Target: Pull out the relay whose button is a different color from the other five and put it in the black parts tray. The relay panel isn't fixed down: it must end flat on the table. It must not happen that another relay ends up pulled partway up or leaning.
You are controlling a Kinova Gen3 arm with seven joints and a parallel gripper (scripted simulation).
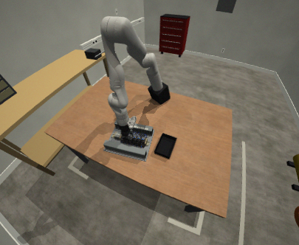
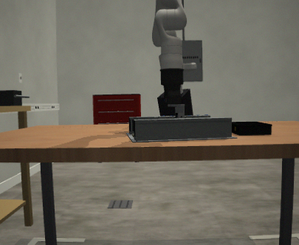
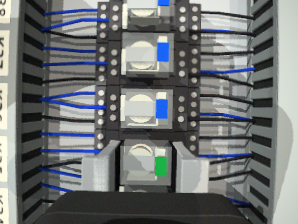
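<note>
Right now the grey relay panel is 1 cm to the right of my hand and 3 cm below it. Round my hand: black parts tray (3 cm behind, 25 cm to the left, 4 cm below).
</note>
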